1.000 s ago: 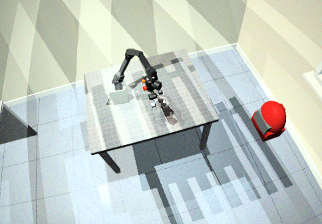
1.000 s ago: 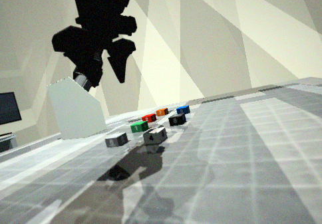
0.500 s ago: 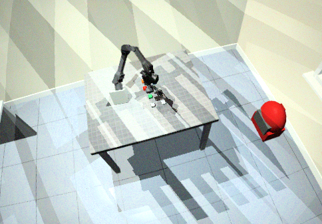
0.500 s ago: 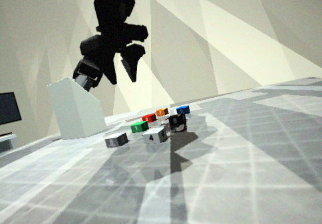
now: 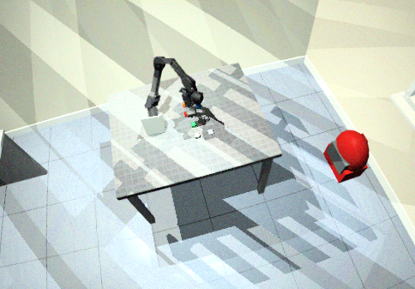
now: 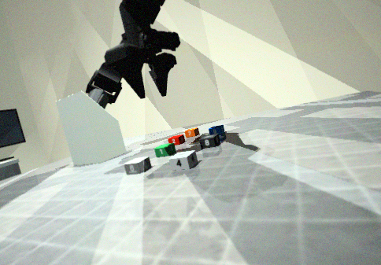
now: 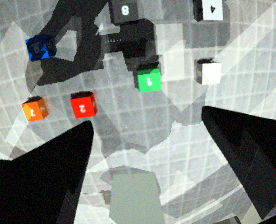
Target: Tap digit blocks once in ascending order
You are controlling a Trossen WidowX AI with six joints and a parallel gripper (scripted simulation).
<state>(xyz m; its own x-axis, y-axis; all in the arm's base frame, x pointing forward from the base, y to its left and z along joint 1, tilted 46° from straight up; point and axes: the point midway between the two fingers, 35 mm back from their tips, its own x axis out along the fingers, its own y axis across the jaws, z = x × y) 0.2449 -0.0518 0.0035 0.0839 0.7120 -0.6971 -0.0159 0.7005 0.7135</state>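
Now: the green block 20 mm to the right of my gripper tip and 120 mm below it. From my gripper tip the other things lie so: grey block (10 mm ahead, 110 mm to the right, 120 mm below); then red block (20 mm behind, 90 mm to the left, 120 mm below); then black block (100 mm ahead, 10 mm to the left, 120 mm below).
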